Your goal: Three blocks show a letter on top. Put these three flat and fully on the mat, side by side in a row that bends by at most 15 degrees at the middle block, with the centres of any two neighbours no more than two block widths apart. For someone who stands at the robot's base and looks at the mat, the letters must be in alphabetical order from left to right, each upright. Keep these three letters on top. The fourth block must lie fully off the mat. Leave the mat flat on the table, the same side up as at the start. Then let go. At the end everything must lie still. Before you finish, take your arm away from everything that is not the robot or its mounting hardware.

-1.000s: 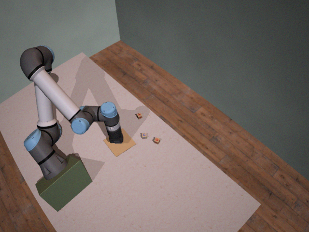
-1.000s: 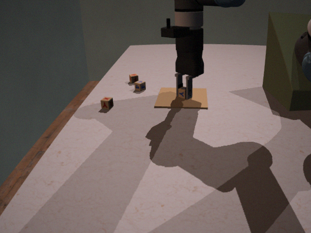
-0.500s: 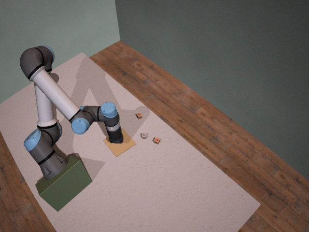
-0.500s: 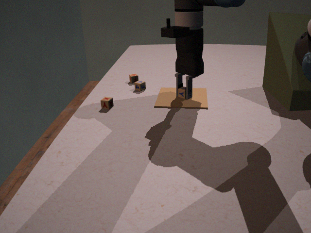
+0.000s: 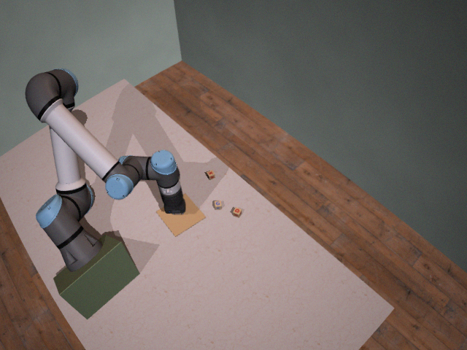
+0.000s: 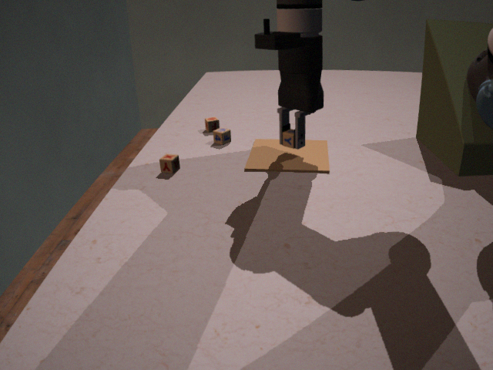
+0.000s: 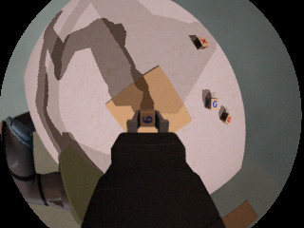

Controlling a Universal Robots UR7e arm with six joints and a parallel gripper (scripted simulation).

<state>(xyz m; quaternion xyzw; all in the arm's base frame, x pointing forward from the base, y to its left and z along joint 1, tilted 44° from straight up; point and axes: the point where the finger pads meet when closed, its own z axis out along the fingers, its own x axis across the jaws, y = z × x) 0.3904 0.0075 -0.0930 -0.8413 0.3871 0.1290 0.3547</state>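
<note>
Right now the tan mat is 40 mm below my hand.
</note>
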